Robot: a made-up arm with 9 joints. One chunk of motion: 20 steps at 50 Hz.
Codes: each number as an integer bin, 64 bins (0 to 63) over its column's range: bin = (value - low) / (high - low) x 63, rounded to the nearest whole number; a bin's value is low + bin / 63 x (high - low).
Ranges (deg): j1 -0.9..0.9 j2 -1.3..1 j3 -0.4..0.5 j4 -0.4..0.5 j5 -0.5..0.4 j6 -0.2..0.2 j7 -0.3..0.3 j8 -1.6..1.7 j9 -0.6..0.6
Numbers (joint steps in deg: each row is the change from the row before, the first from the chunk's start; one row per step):
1: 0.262 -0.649 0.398 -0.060 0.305 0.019 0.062 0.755 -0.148
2: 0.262 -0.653 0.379 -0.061 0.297 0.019 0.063 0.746 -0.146
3: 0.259 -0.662 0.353 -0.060 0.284 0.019 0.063 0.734 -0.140
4: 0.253 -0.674 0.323 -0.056 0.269 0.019 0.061 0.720 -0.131
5: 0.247 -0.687 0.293 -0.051 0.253 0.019 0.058 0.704 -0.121
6: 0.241 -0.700 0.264 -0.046 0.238 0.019 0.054 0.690 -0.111
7: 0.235 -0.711 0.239 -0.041 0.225 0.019 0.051 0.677 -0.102
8: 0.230 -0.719 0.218 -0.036 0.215 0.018 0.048 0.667 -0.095
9: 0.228 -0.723 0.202 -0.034 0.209 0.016 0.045 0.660 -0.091
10: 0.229 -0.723 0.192 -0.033 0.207 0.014 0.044 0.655 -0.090
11: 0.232 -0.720 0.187 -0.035 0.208 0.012 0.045 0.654 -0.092
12: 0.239 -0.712 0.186 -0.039 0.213 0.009 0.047 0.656 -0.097
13: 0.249 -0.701 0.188 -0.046 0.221 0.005 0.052 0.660 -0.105
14: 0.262 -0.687 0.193 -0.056 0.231 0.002 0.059 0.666 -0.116
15: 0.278 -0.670 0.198 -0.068 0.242 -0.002 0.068 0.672 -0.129
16: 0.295 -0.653 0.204 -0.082 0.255 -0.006 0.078 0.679 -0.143
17: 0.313 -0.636 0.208 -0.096 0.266 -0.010 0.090 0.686 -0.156
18: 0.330 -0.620 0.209 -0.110 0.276 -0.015 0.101 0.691 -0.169
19: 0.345 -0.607 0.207 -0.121 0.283 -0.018 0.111 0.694 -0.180
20: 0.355 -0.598 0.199 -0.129 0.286 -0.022 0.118 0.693 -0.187
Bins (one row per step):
1: 41 18 56 24 56 34 38 45 24
2: 41 18 55 24 56 34 38 45 24
3: 41 17 53 24 55 34 38 45 24
4: 40 17 51 24 54 34 38 44 25
5: 40 17 49 24 53 34 38 44 25
6: 40 16 46 25 52 34 37 44 26
7: 40 16 45 25 51 34 37 43 26
8: 40 16 43 25 50 34 37 43 27
9: 39 16 42 26 50 34 36 43 27
10: 40 16 41 26 49 34 36 43 27
11: 40 16 41 26 50 33 36 43 27
12: 40 16 41 25 50 33 36 43 26
13: 40 16 41 25 50 32 37 43 26
14: 41 17 42 24 51 32 38 43 25
15: 41 17 42 23 52 31 39 43 25
16: 42 18 42 22 53 31 40 44 24
17: 42 18 43 21 54 30 41 44 23
18: 43 19 43 20 54 29 42 44 23
19: 44 19 42 20 55 29 43 44 22
20: 44 19 42 19 55 28 44 44 22

